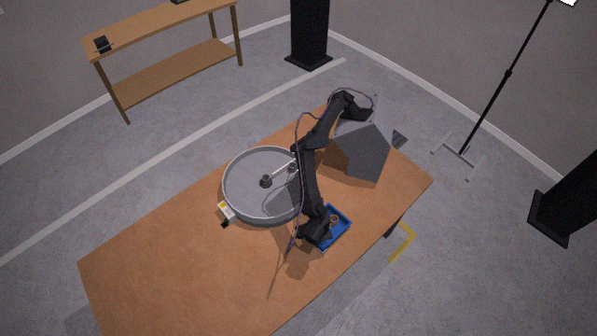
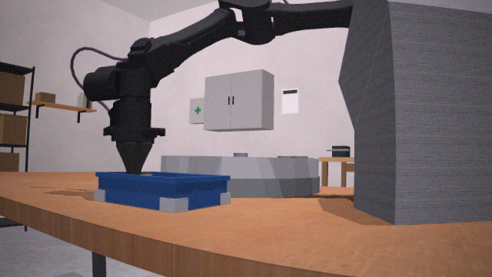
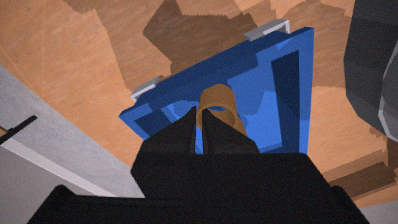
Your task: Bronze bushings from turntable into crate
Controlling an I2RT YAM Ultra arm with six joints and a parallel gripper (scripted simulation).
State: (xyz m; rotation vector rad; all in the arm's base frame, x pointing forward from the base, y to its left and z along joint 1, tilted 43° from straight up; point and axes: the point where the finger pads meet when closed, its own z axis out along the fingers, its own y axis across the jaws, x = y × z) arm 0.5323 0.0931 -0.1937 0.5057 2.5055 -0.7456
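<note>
My hand is 6 cm past the blue crate, 1 cm to the left of it and 1 cm above it. Round my hand: grey turntable 37 cm to the right, 3 cm behind, 1 cm above.
</note>
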